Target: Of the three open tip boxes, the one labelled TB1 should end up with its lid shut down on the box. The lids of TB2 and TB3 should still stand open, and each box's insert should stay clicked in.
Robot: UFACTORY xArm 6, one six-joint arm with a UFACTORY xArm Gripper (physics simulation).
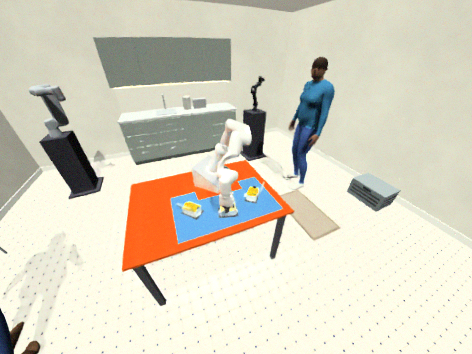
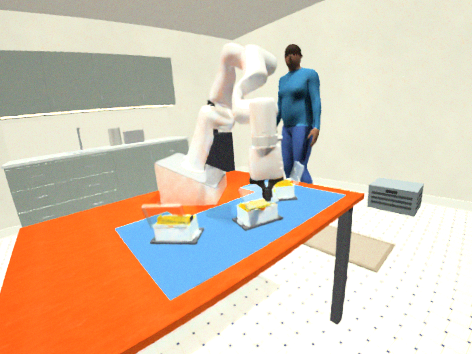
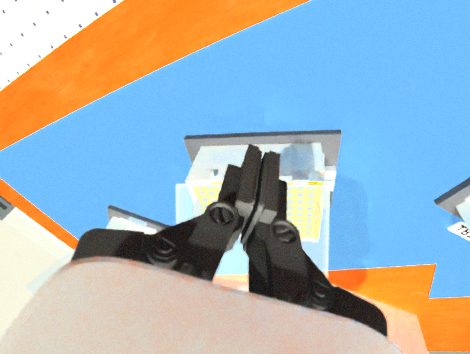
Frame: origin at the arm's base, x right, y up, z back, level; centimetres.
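Where they show: gripper, fingertip midpoint: [image 1: 227,211] [image 2: 267,200] [image 3: 255,169]; arm's base, origin of the base link: [image 1: 212,170] [image 2: 193,168].
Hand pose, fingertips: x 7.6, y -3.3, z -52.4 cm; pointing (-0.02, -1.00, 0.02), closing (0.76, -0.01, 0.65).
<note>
Things, the pixels of their centre, and the offset from my fingertips. "spot": a spot on its surface instead. Level surfaces: height alone.
- middle tip box, body centre: [image 3: 260,200] [image 2: 255,210] [image 1: 227,208] dz +9.9, dx -4.7, dy -7.6 cm
- box's clear lid, surface spot: [image 3: 324,252] spot: dz +8.9, dx +1.6, dy +0.0 cm
- yellow insert, surface spot: [image 3: 306,212] spot: dz +10.2, dx +0.1, dy -5.2 cm
- left box, surface spot: [image 2: 176,232] spot: dz +17.3, dx +23.7, dy -7.1 cm
- far right box, body centre: [image 3: 137,256] [image 2: 280,188] [image 1: 251,193] dz +17.6, dx -30.8, dy -7.6 cm
- label, surface spot: [image 3: 463,230] spot: dz +25.0, dx +15.8, dy -10.7 cm
- blue mat, its level: dy -10.9 cm
- orange table, its level: dy -11.2 cm
The middle tip box [image 1: 228,213] [image 2: 257,215] [image 3: 205,157] stands upright under my gripper [image 2: 267,198] [image 3: 255,169], which is shut and empty with its fingertips over the box. The box's clear lid [image 3: 324,252] spreads low over the yellow insert [image 3: 306,212]; I cannot tell whether it is fully down. The left box [image 1: 192,211] [image 2: 176,232] has its clear lid [image 2: 162,212] standing open. The far right box [image 1: 251,196] [image 2: 284,191] also has its lid [image 1: 262,187] [image 2: 297,171] open. Yellow inserts sit in both. Box numbers are not readable; a label [image 3: 463,230] shows partly.
The boxes stand on dark bases on a blue mat [image 1: 200,232] [image 2: 175,280] [image 3: 400,75], which lies on the orange table [image 1: 145,220] [image 2: 60,270] [image 3: 90,65]. The white arm base [image 1: 205,175] [image 2: 187,182] stands behind the mat. A person [image 1: 312,110] [image 2: 300,100] stands beyond the table.
</note>
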